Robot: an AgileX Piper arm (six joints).
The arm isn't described. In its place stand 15 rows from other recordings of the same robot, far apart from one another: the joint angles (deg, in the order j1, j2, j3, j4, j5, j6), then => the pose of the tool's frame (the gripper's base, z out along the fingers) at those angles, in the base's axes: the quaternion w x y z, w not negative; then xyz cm.
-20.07 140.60 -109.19 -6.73 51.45 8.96 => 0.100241 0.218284 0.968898 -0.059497 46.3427 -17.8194 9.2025
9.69 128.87 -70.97 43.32 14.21 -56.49 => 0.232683 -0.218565 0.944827 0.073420 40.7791 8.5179 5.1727
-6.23 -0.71 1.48 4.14 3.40 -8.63 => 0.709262 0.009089 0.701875 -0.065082 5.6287 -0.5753 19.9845
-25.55 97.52 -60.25 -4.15 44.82 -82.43 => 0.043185 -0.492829 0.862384 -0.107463 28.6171 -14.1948 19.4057
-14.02 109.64 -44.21 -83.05 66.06 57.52 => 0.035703 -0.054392 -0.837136 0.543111 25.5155 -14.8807 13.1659
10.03 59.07 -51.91 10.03 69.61 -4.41 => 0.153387 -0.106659 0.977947 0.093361 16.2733 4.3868 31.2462
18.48 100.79 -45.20 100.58 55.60 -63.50 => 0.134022 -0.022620 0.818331 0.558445 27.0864 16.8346 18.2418
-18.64 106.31 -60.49 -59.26 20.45 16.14 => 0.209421 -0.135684 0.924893 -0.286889 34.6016 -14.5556 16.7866
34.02 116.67 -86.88 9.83 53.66 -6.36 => 0.079681 -0.301228 0.945397 0.095590 33.8449 24.3557 18.4647
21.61 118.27 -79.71 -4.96 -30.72 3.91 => 0.673817 -0.153032 0.708649 0.142720 44.4459 18.0387 22.8458
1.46 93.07 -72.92 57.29 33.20 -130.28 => 0.484639 -0.633480 0.592347 -0.113811 36.6735 5.1287 31.2705
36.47 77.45 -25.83 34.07 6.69 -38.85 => 0.303410 -0.344353 0.880632 0.117686 17.3556 13.5670 16.8160
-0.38 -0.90 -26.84 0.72 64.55 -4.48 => 0.486051 -0.031657 0.873239 -0.014350 -0.6607 0.1076 26.3302
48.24 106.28 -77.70 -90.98 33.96 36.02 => 0.512760 -0.525643 0.620680 -0.274833 32.0541 28.2695 27.3678
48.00 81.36 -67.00 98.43 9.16 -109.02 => 0.600040 -0.412752 0.631217 0.266745 21.3997 25.9083 37.6371
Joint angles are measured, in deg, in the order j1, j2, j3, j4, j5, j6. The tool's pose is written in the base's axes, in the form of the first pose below.
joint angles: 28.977 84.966 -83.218 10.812 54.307 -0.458
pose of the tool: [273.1 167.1 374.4], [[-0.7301 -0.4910 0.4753], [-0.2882 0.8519 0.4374], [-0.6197 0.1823 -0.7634]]
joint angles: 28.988 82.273 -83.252 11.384 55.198 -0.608
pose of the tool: [261.1 161.5 388.5], [[-0.7127 -0.5007 0.4913], [-0.2780 0.8447 0.4575], [-0.6440 0.1895 -0.7412]]
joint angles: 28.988 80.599 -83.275 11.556 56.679 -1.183
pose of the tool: [252.4 157.3 396.0], [[-0.7044 -0.5128 0.4907], [-0.2876 0.8383 0.4632], [-0.6489 0.1852 -0.7380]]
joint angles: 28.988 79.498 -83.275 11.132 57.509 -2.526
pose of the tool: [247.1 153.9 400.7], [[-0.6863 -0.5320 0.4959], [-0.3112 0.8311 0.4609], [-0.6573 0.1620 -0.7360]]
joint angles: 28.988 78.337 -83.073 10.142 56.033 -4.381
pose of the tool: [244.5 150.6 406.8], [[-0.6409 -0.5537 0.5316], [-0.3289 0.8239 0.4615], [-0.6935 0.1209 -0.7102]]
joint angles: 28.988 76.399 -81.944 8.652 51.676 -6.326
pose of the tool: [241.5 146.1 415.0], [[-0.5625 -0.5686 0.6002], [-0.3302 0.8200 0.4674], [-0.7580 0.0648 -0.6491]]
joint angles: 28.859 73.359 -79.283 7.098 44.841 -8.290
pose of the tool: [235.8 139.0 423.4], [[-0.4544 -0.5709 0.6838], [-0.3148 0.8210 0.4763], [-0.8334 0.0012 -0.5527]]
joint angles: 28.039 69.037 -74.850 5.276 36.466 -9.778
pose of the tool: [226.4 126.2 430.0], [[-0.3293 -0.5472 0.7695], [-0.2844 0.8346 0.4717], [-0.9004 -0.0635 -0.4305]]
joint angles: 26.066 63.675 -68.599 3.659 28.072 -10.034
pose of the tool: [213.5 107.5 429.8], [[-0.2221 -0.4946 0.8402], [-0.2405 0.8629 0.4444], [-0.9449 -0.1034 -0.3106]]
